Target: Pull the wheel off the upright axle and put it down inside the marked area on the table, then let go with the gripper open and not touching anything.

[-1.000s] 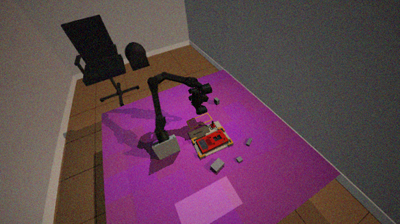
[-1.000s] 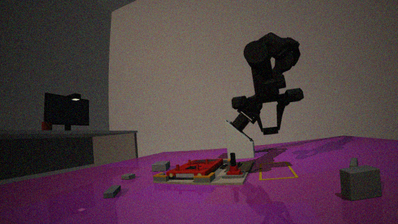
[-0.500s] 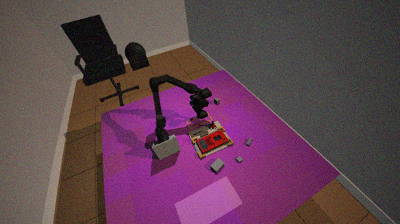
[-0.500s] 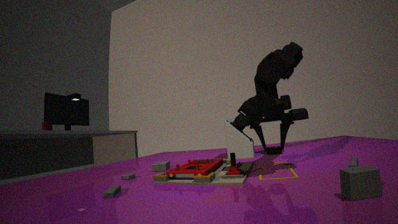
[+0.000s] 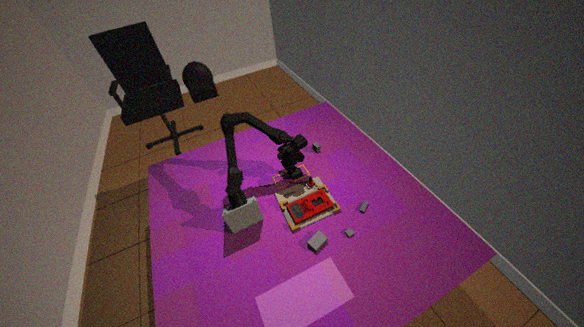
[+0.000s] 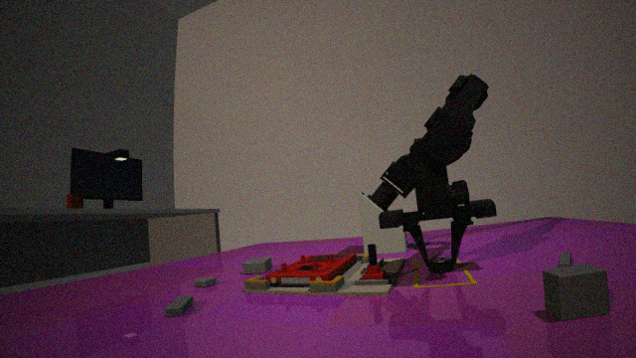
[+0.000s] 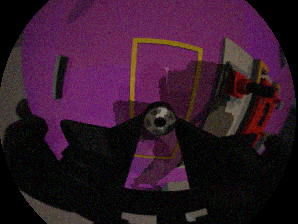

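Right now the dark wheel is right at my gripper tip.
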